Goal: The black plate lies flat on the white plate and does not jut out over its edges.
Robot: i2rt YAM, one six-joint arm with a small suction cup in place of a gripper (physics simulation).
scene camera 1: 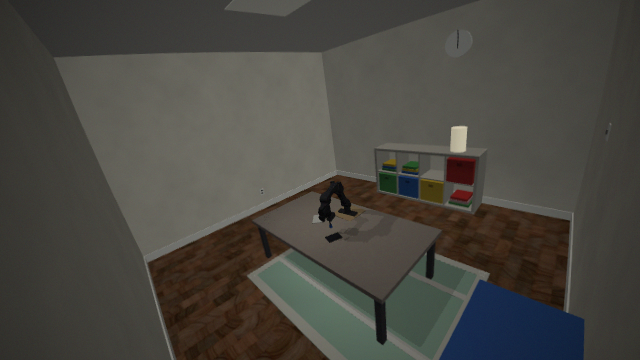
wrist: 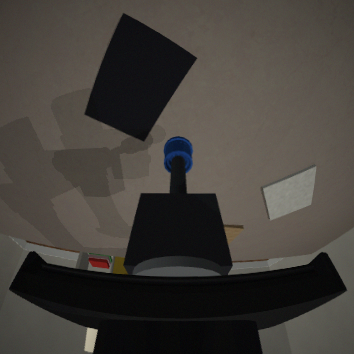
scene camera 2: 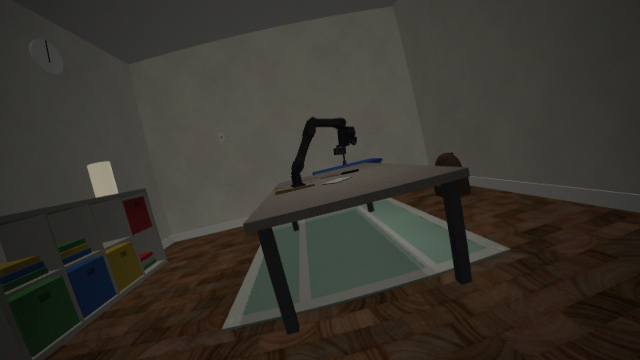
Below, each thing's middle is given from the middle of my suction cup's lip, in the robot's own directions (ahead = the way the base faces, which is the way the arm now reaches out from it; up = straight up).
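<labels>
Position of my suction cup relative to the black plate (wrist: 141, 68): 40 mm short of it, 50 mm to the right of it, 70 mm above it. White plate (wrist: 294, 191), counted from my suction cup: 270 mm to the right, 160 mm behind, 80 mm below.
</labels>
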